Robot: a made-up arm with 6 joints.
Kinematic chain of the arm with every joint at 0, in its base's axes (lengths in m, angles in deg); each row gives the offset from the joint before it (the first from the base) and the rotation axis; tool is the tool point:
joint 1: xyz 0 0 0.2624 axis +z
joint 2: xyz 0 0 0 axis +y
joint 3: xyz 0 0 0.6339 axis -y
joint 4: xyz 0 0 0 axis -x
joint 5: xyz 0.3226 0 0 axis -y
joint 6: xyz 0 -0.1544 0 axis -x
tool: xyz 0 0 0
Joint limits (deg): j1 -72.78..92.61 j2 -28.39..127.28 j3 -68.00..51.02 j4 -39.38..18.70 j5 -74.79..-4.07 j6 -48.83..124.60
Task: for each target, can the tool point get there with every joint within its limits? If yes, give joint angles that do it. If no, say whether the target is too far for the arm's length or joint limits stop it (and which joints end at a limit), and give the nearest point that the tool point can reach.
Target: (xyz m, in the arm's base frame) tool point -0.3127 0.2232 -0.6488
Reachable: no: joint limits stop it (at a limit: joint 1, joint 2, joint 4) | nearest point 0.1032 0.3571 -0.4223 | short by 0.492 m
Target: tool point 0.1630 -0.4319 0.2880
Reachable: yes | joints -50.39 58.21 -43.47 -14.10 -47.35 89.54
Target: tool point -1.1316 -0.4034 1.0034
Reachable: no: too far | nearest point -0.3066 -0.1093 1.1463 | short by 0.887 m
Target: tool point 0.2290 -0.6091 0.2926
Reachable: yes | joints -56.89 57.28 -3.56 -24.15 -20.53 33.10
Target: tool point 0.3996 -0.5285 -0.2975
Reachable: yes | joints -39.64 112.40 37.58 -9.93 -26.51 -9.48
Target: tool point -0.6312 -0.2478 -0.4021
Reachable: no: joint limits stop it (at a limit: joint 1, joint 2) | nearest point -0.0794 -0.2653 -0.2910 | short by 0.563 m
